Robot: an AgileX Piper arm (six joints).
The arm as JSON. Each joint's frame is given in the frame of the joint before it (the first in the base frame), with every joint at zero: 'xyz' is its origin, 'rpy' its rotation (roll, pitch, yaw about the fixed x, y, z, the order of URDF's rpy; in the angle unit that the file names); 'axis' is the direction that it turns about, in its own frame. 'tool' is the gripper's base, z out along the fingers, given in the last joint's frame.
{
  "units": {
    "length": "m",
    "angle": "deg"
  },
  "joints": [
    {
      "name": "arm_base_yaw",
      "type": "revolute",
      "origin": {
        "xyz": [
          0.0,
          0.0,
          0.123
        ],
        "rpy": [
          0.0,
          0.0,
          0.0
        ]
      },
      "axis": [
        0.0,
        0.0,
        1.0
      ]
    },
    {
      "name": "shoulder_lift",
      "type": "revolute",
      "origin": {
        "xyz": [
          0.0,
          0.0,
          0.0
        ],
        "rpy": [
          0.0,
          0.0,
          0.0
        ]
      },
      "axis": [
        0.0,
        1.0,
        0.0
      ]
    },
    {
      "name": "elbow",
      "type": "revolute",
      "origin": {
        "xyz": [
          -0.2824,
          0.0,
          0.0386
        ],
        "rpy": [
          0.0,
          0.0,
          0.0
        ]
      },
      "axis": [
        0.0,
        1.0,
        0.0
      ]
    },
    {
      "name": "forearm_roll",
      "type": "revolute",
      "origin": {
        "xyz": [
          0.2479,
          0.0,
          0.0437
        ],
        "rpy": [
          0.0,
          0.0,
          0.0
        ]
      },
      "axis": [
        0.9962,
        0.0,
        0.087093
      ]
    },
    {
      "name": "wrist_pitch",
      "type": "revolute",
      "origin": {
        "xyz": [
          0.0,
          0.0,
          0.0
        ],
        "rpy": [
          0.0,
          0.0,
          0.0
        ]
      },
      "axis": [
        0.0,
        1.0,
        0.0
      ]
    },
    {
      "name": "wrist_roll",
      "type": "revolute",
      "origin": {
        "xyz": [
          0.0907,
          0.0,
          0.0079
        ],
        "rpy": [
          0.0,
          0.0,
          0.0
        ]
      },
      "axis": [
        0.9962,
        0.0,
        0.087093
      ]
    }
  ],
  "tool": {
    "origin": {
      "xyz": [
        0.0,
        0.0,
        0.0
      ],
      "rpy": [
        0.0,
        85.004,
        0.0
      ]
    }
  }
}
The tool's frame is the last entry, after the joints.
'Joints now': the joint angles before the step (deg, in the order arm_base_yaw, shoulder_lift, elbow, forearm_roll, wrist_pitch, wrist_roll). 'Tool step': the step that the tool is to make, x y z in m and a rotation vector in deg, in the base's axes. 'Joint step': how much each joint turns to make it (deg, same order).
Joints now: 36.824, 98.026, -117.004, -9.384, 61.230, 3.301
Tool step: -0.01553, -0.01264, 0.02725, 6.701, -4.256, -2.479
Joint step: 0.000, -3.656, 0.001, -0.916, -3.126, 4.690
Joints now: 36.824, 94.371, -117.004, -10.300, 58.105, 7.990
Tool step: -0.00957, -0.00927, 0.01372, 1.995, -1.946, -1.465
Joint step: 0.001, -1.938, -0.300, -1.305, -0.222, 1.843
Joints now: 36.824, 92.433, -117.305, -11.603, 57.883, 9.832
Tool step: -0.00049, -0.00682, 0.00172, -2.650, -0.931, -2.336
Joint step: -0.001, -0.396, -0.075, -3.705, 1.435, 0.413
